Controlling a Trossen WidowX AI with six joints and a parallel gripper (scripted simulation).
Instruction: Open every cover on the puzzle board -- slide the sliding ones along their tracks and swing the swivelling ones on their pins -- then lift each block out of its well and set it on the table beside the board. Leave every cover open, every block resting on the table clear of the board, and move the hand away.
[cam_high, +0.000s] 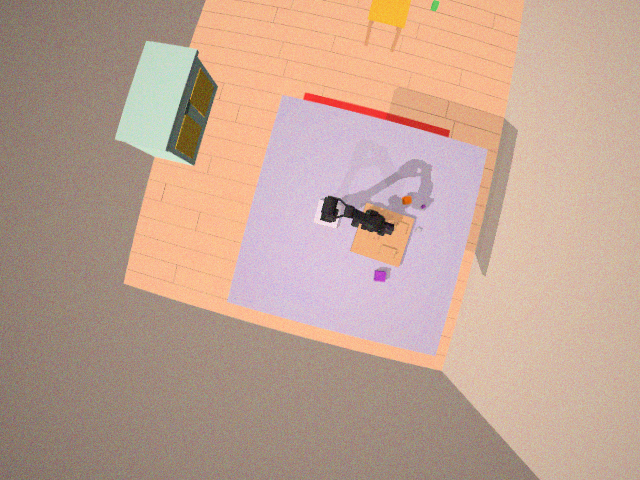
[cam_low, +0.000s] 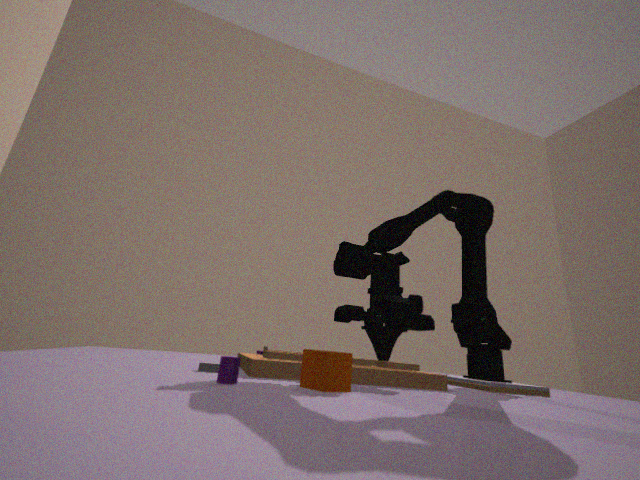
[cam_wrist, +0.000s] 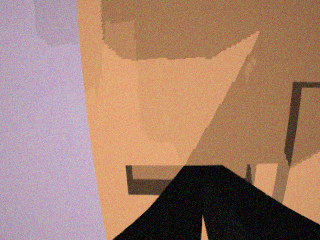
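Right now the wooden puzzle board is 10 cm ahead of my gripper tip and 4 cm to the right of it. Also, from my gripper tip: grey flat piece: 31 cm ahead, 3 cm to the left, 2 cm below; then orange block: 21 cm ahead, 19 cm to the left.
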